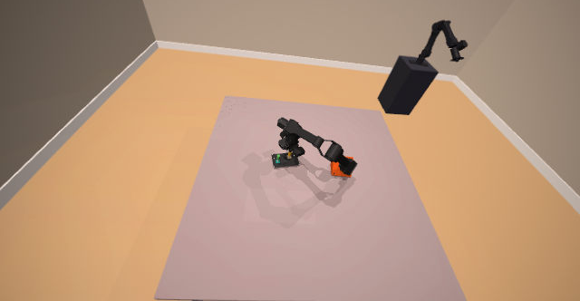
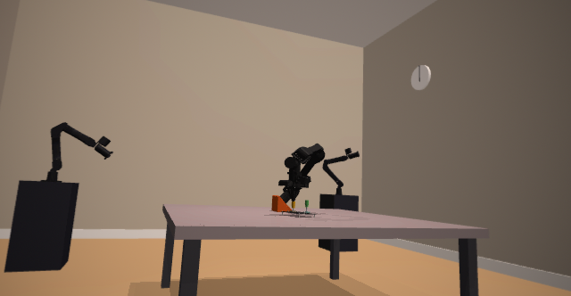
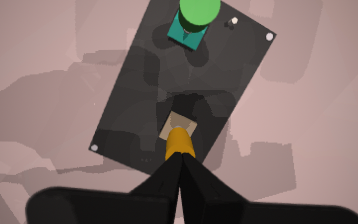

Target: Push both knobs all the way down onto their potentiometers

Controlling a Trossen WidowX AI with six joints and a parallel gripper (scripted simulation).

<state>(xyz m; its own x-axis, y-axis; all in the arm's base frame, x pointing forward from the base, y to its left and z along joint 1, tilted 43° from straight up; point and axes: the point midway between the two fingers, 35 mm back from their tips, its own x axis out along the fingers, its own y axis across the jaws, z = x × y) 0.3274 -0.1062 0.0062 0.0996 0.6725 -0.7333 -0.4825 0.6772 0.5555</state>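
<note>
My gripper tip is now 20 mm above the orange knob. Round my gripper tip: green knob: 70 mm ahead, 40 mm to the left, 10 mm below.
</note>
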